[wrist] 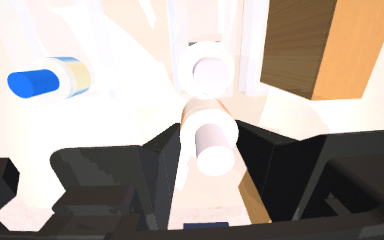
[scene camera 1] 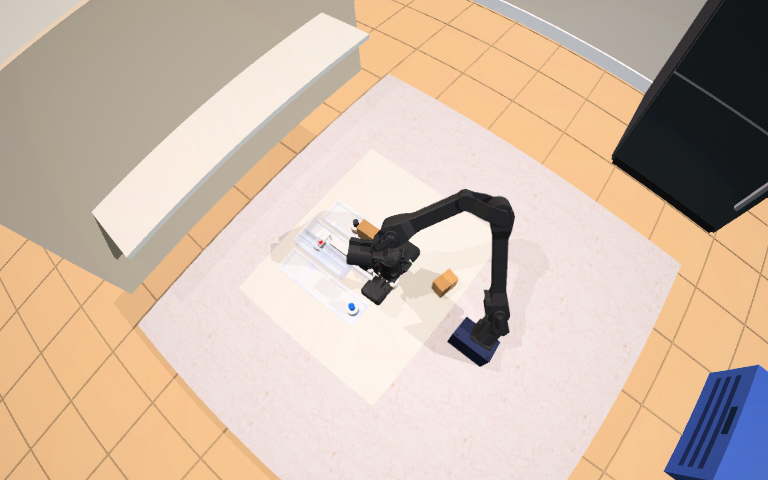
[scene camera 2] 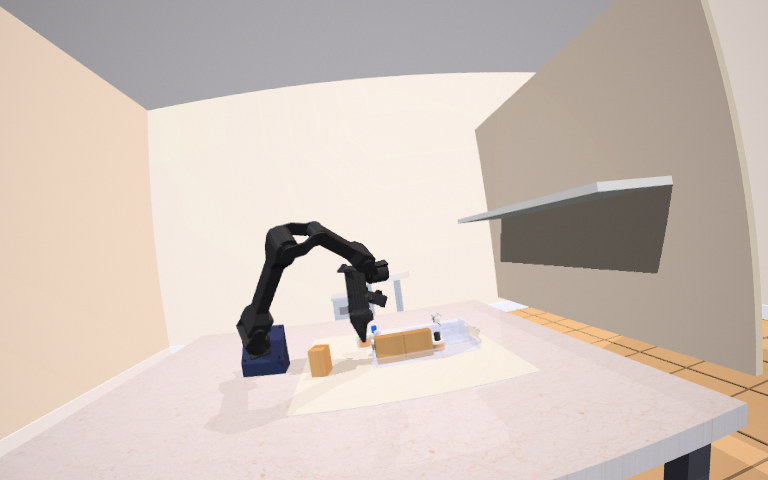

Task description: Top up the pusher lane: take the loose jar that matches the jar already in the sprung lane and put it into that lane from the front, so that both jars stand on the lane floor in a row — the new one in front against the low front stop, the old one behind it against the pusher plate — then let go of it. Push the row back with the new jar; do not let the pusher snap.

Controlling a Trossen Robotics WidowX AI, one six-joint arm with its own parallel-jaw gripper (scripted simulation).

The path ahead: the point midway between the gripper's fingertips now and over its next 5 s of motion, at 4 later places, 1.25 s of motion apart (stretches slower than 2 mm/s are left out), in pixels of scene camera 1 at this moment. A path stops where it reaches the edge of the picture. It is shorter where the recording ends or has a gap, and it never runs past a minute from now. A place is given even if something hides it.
My gripper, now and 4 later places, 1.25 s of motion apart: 391, 281; 388, 279; 384, 276; 380, 273; 378, 271
